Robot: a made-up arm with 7 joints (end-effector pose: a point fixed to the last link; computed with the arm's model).
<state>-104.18 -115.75 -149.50 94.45 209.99 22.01 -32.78</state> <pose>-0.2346 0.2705 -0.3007 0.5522 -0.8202 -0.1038 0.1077</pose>
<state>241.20 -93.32 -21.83 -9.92 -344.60 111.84 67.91</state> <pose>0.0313 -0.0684 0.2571 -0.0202 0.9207 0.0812 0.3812</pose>
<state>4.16 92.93 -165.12 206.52 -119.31 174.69 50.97</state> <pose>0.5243 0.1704 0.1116 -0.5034 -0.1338 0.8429 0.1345</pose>
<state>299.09 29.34 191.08 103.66 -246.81 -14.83 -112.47</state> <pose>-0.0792 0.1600 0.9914 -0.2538 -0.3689 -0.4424 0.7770</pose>
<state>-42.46 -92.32 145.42 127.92 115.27 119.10 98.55</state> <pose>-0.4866 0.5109 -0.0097 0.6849 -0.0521 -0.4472 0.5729</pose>
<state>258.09 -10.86 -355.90 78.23 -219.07 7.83 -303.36</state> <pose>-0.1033 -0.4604 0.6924 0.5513 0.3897 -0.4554 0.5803</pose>
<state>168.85 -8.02 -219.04 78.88 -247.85 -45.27 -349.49</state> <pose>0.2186 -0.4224 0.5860 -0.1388 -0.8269 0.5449 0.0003</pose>
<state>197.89 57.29 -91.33 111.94 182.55 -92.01 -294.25</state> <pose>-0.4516 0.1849 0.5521 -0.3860 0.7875 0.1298 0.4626</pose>
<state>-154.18 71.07 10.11 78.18 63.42 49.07 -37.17</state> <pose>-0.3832 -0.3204 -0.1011 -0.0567 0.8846 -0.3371 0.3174</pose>
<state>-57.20 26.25 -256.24 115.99 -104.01 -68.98 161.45</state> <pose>0.2690 0.0981 0.8943 -0.4700 -0.2881 -0.1574 0.8193</pose>
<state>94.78 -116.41 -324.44 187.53 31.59 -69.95 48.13</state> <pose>0.2163 -0.5230 -0.0930 0.8443 0.1293 0.5171 0.0557</pose>
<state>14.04 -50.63 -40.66 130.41 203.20 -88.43 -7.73</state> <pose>-0.2183 -0.2055 0.8325 0.0845 0.6551 0.1997 0.7237</pose>
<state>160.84 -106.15 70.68 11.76 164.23 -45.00 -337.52</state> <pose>-0.0350 -0.0486 0.3770 -0.6167 0.0040 0.4656 0.6348</pose>
